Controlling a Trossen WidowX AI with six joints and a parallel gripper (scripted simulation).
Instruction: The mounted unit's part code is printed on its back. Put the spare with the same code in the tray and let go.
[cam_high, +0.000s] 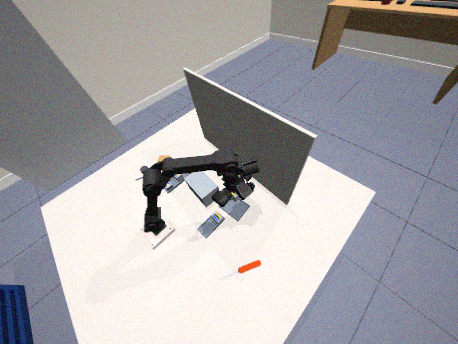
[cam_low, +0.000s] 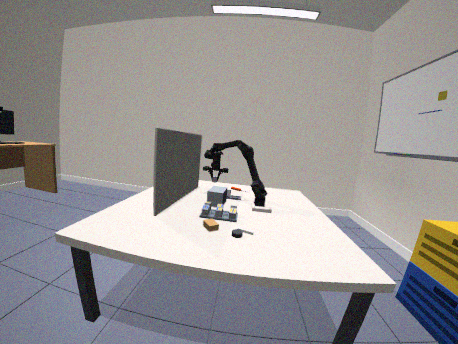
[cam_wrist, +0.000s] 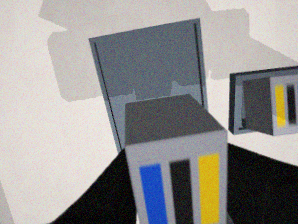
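Now: gripper tip 1 cm past the flat grey tray, 1 cm to the right of it and 11 cm above it. Round my gripper tip: grey rack 15 cm behind, 3 cm to the left, 11 cm below; then grey spare block 2 cm above; then grey mounted unit 5 cm behind, 19 cm to the left, 6 cm below.
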